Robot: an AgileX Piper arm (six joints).
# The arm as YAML. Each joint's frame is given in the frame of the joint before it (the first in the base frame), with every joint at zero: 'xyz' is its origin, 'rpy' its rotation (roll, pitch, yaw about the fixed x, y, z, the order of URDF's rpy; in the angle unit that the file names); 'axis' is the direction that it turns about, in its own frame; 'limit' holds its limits. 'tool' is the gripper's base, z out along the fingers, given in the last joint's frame.
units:
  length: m
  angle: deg
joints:
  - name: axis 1
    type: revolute
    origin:
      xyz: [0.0, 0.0, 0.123]
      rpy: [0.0, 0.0, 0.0]
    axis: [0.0, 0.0, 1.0]
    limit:
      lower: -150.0
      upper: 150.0
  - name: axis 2
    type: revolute
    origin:
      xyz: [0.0, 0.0, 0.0]
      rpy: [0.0, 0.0, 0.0]
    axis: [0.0, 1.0, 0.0]
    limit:
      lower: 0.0
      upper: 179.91
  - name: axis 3
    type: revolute
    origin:
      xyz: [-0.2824, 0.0, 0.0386]
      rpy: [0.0, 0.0, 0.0]
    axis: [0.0, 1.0, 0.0]
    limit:
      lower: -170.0
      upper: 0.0
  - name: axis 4
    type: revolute
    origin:
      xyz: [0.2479, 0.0, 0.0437]
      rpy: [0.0, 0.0, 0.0]
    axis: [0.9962, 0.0, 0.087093]
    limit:
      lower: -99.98
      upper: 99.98
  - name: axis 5
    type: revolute
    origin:
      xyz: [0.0, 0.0, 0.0]
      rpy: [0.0, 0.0, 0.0]
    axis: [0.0, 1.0, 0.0]
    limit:
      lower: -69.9
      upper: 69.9
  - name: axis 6
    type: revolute
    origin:
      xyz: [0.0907, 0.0, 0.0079]
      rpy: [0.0, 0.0, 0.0]
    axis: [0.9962, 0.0, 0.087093]
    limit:
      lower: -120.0
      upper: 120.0
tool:
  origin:
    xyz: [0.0, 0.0, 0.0]
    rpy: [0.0, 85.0, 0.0]
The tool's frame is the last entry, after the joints.
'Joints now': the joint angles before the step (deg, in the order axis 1, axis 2, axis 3, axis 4, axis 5, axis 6). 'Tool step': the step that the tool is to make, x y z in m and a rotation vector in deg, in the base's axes. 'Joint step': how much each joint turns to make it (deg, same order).
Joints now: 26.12 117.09 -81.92 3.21 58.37 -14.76
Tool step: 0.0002 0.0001 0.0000 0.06 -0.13 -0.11
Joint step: 0.00 0.00 0.00 0.00 -0.15 0.11
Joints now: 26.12 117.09 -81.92 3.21 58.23 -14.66
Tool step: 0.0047 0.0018 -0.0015 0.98 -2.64 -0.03
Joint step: 0.00 0.25 -0.01 -0.23 -3.06 0.00
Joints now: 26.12 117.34 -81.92 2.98 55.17 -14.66
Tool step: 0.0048 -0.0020 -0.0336 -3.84 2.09 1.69
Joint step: 0.00 4.82 -0.01 -2.98 -1.23 -0.10
